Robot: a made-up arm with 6 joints.
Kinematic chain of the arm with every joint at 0, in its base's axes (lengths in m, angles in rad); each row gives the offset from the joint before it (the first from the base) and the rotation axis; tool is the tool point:
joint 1: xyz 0 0 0.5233 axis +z
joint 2: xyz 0.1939 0 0 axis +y
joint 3: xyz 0 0 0.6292 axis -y
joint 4: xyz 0 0 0.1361 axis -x
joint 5: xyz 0.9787 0 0 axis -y
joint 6: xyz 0.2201 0 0 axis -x
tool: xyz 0 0 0
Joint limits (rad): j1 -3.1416..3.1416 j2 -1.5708..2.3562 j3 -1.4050..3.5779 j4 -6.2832..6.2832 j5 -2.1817..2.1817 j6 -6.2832..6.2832
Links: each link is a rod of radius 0.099 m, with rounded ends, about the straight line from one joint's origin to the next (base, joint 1, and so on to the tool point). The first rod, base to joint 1, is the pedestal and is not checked.
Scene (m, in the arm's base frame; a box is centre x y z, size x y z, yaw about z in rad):
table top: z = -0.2
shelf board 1: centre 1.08 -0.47 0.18 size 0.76 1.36 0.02 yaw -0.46
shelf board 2: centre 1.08 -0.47 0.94 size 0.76 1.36 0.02 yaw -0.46
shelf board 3: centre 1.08 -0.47 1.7 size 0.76 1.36 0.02 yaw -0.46
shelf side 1: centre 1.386 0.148 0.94 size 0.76 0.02 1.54 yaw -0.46
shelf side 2: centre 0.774 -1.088 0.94 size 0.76 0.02 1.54 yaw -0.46
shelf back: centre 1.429 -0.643 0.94 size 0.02 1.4 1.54 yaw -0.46
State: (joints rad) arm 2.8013 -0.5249 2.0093 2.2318 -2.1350 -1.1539
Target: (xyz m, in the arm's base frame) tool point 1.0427 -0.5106 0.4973
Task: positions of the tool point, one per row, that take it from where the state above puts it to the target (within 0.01 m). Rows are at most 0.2 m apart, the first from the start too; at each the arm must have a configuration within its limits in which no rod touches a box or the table.
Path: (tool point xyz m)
1: 0.9057 -0.1254 1.3174
2: 0.8279 -0.0713 1.2612
3: 0.7349 -0.0269 1.1854
4: 0.6312 0.0058 1.0909
5: 0.5216 0.0250 0.9791
6: 0.4111 0.0306 0.8520
7: 0.4632 -0.0413 0.7352
8: 0.4813 -0.1308 0.6165
9: 0.4634 -0.2236 0.4973
10: 0.5937 -0.3041 0.5227
11: 0.7200 -0.3743 0.5342
12: 0.8388 -0.4329 0.5328
13: 0.9473 -0.4786 0.5199
14: 1.0427 -0.5106 0.4974

